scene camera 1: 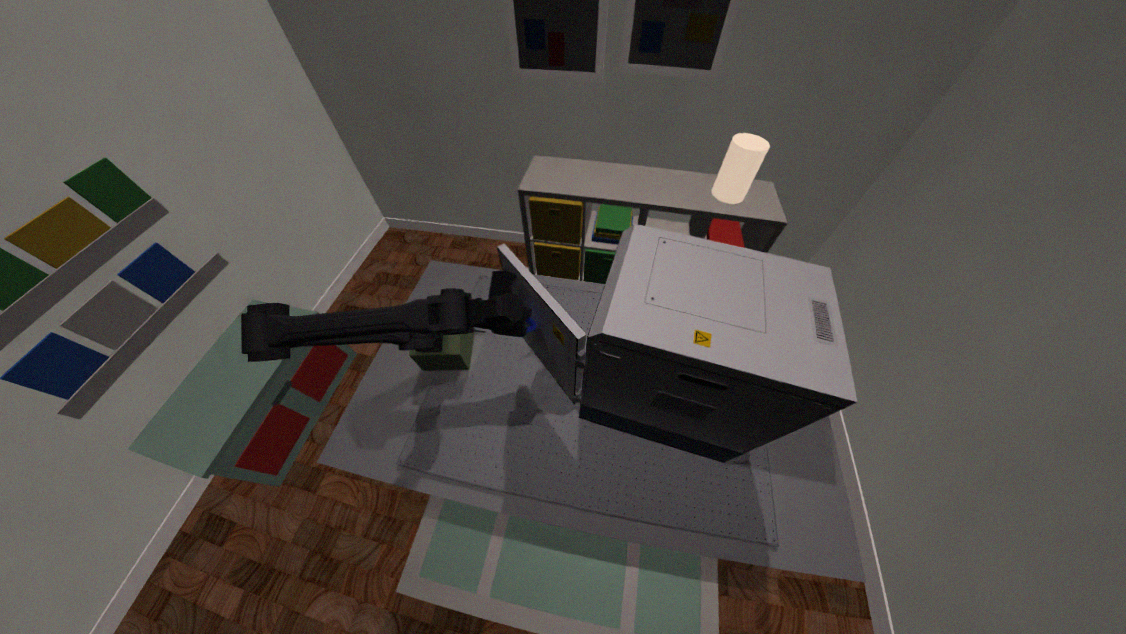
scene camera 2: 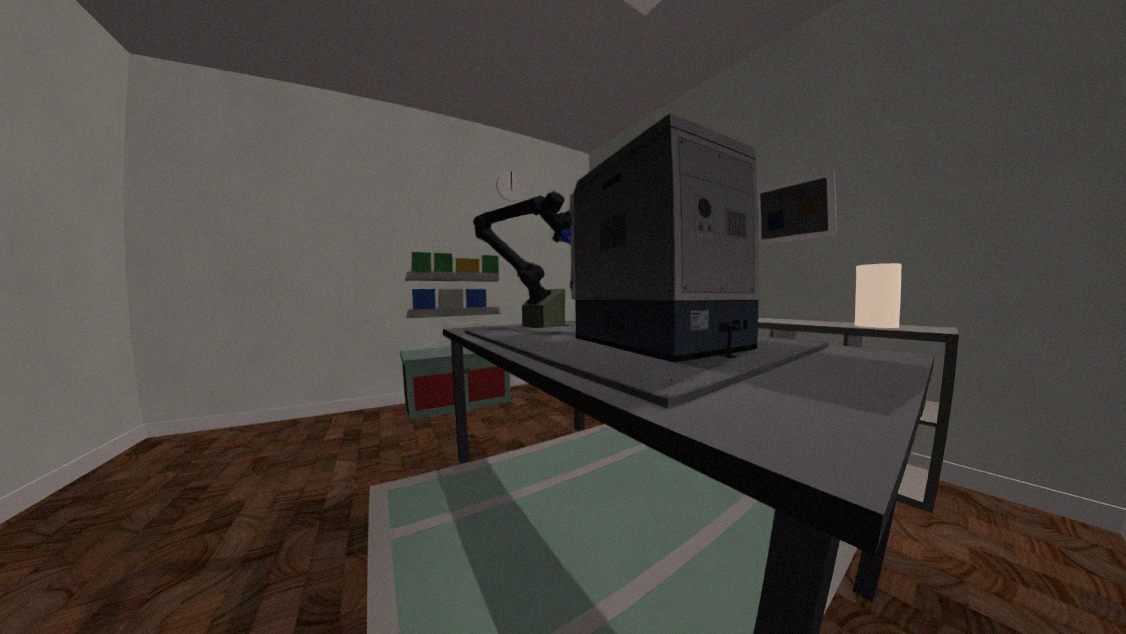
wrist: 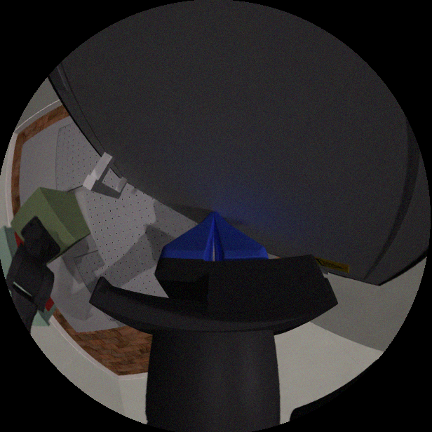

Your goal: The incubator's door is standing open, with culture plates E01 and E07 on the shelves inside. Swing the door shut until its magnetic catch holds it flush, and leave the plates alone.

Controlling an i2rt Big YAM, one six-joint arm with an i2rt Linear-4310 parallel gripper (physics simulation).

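Pixels of known places: gripper, fingertip midpoint: [scene camera 1: 535, 326]; arm's base, link origin: [scene camera 1: 430, 334] [scene camera 2: 539, 298].
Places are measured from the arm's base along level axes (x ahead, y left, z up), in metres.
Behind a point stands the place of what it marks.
Note:
The incubator [scene camera 1: 709, 295] @(x 0.748, y -0.155, z 0.407 m) [scene camera 2: 713, 220] @(x 0.990, y -0.257, z 0.181 m) stands on the table. Its door [scene camera 1: 564, 355] @(x 0.457, y -0.199, z 0.235 m) [wrist: 240, 110] stands wide open, angled out toward the arm from the hinge at the near front edge. A pale bracket-shaped handle [wrist: 103, 170] sticks out near the door's edge in the wrist view. My gripper [scene camera 1: 534, 323] @(x 0.382, y -0.106, z 0.215 m) [scene camera 2: 564, 234] @(x 0.382, y -0.106, z 0.215 m) [wrist: 213, 217] is shut and empty. Its blue fingertips point at the door's outer face, very close to it; whether they touch cannot be told. In scene camera 2 the incubator body largely hides the door. Plates E01 and E07 do not show; the shelves are hidden.
The arm's green base block [scene camera 1: 442, 355] @(x 0.041, y -0.059, z -0.041 m) [scene camera 2: 543, 311] @(x 0.103, y -0.058, z -0.065 m) [wrist: 52, 215] stands at the table's left end. A perforated board [scene camera 1: 504, 452] @(x 0.267, y -0.346, z -0.143 m) lies under the incubator. A low shelf unit [scene camera 1: 622, 177] with a glowing lamp [scene camera 1: 739, 169] [scene camera 2: 877, 295] stands behind the table.

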